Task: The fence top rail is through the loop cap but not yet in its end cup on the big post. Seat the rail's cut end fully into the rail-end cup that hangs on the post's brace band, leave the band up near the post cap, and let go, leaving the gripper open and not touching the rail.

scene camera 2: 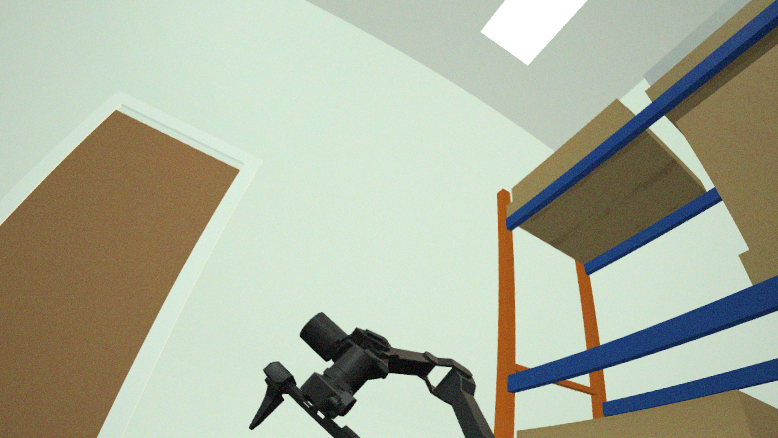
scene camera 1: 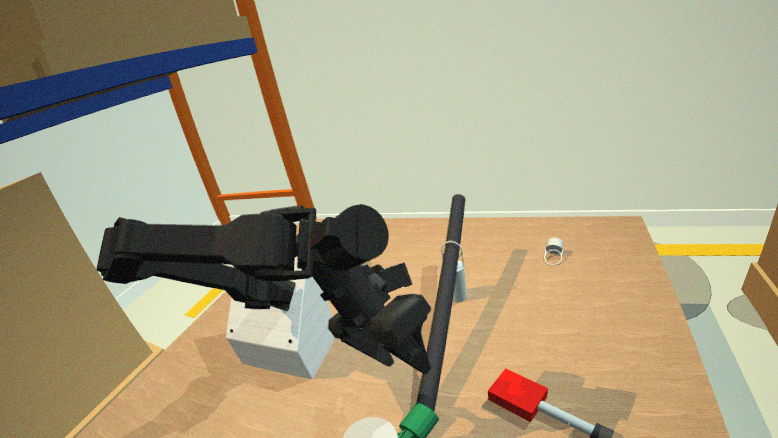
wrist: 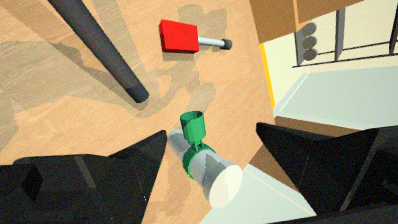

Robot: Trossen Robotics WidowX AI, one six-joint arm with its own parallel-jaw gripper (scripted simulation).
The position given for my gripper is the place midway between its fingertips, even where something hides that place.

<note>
My gripper (scene camera 1: 408,368) is open, with nothing in its grasp. Also in view: a dark top rail (scene camera 1: 428,392), a red-headed mallet (wrist: 175,37) and a big post (wrist: 220,179).
My gripper is seen too in the wrist view (wrist: 211,130). Scene camera 2 misses the dark top rail: it is out of frame. Scene camera 2 misses the red-headed mallet: it is out of frame.
</note>
